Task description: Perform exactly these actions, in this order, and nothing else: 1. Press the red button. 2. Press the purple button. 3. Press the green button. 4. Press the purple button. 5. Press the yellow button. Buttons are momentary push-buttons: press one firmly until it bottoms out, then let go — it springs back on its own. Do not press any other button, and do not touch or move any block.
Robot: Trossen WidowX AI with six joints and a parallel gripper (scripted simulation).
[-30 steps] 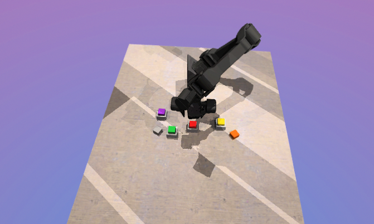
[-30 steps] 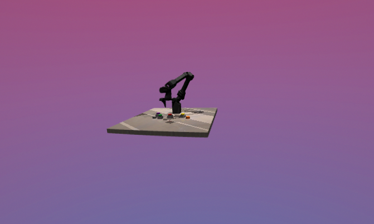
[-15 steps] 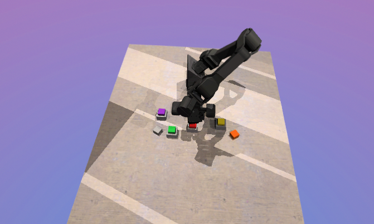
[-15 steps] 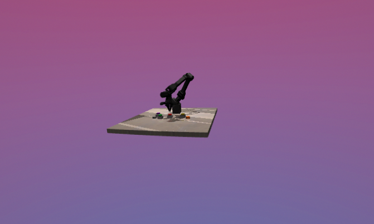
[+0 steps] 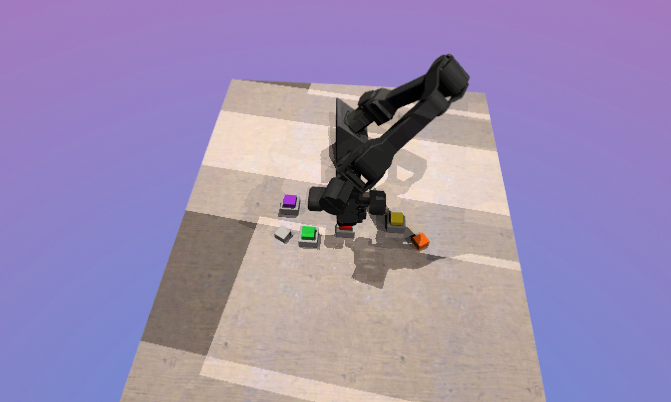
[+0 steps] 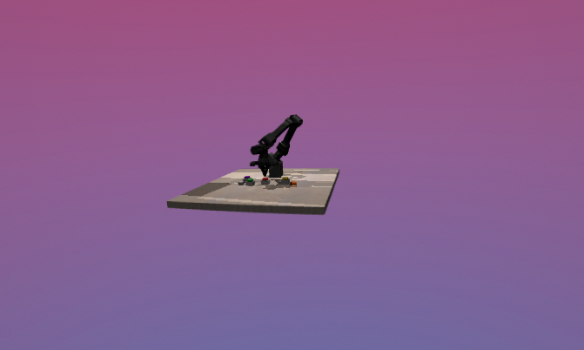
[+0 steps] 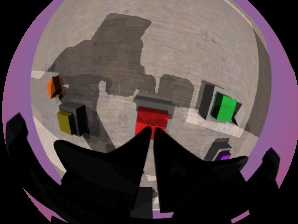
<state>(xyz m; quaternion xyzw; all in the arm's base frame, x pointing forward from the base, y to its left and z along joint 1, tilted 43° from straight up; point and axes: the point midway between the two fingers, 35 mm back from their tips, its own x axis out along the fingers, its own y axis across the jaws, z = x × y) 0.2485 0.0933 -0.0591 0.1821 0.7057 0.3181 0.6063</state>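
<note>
Now: gripper tip 20 mm above the red button. The rest, counted from my gripper tip: grey block (160 mm to the right, 50 mm ahead, 40 mm below); yellow button (130 mm to the left, 40 mm behind, 20 mm below); green button (90 mm to the right, 50 mm ahead, 20 mm below).
</note>
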